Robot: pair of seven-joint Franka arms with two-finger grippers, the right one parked.
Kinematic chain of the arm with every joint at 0, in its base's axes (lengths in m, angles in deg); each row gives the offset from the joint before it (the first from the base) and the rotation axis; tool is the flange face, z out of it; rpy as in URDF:
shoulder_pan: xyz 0 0 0.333 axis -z
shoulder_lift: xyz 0 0 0 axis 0.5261 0.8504 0
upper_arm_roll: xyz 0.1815 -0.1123 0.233 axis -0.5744 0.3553 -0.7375
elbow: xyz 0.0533 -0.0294 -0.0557 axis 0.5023 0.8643 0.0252
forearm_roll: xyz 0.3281 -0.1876 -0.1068 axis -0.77 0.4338 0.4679
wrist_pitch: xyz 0 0 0 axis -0.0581 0.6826 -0.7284
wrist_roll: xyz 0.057 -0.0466 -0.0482 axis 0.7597 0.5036 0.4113
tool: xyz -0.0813 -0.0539 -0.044 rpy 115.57 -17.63 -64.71
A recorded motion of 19 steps. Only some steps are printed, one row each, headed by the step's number.
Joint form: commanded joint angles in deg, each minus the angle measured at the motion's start. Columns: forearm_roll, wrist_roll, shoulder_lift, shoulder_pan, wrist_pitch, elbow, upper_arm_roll.
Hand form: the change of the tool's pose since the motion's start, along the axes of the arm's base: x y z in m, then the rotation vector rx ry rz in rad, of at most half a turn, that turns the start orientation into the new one. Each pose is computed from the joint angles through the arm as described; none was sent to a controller.
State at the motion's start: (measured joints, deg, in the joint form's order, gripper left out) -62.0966 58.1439 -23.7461 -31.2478 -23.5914 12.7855 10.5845
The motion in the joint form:
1: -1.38 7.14 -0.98 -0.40 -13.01 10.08 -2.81
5: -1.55 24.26 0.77 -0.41 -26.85 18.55 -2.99
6: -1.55 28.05 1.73 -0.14 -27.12 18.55 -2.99
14: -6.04 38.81 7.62 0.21 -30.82 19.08 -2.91
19: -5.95 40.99 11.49 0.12 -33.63 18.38 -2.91
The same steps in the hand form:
1: -0.0040 0.0302 -0.0536 0.0249 -0.0765 0.1505
5: -0.0121 0.0282 -0.1194 -0.0041 -0.1480 0.4321
6: -0.0119 0.0251 -0.1296 -0.0032 -0.1383 0.4933
14: -0.0115 0.0203 -0.1930 0.0501 -0.1208 0.6138
19: -0.0079 0.0196 -0.2267 0.0404 -0.1112 0.6512

